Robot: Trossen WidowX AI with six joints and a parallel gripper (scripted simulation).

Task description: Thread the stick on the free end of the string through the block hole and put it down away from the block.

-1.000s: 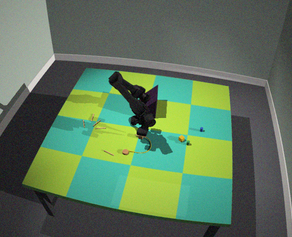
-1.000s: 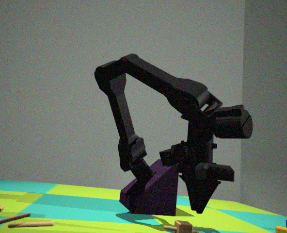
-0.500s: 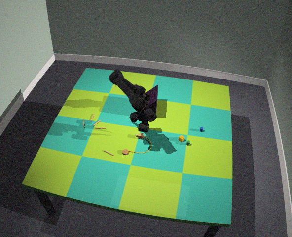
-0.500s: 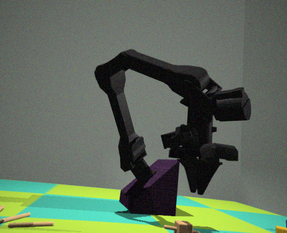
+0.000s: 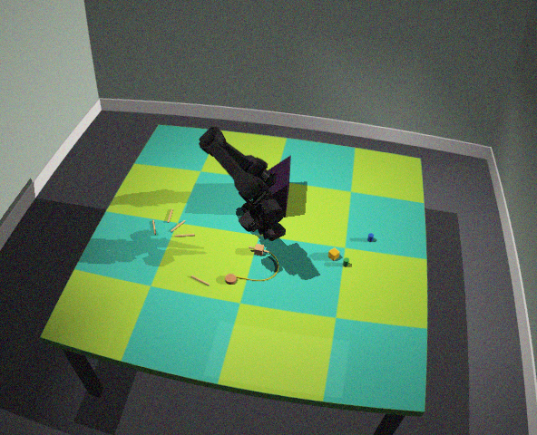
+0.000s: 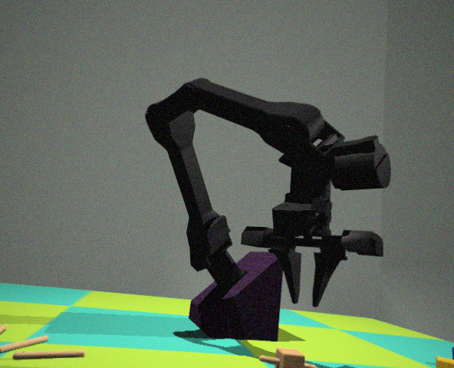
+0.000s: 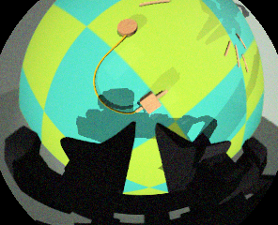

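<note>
Right now the wooden block is 7 cm below my gripper tip and 2 cm to the right of it. Round my gripper tip: orange cube 26 cm to the left, 7 cm below, 1 cm behind; round wooden button 14 cm ahead, 10 cm to the right, 8 cm below; thin wooden stick 7 cm below.
</note>
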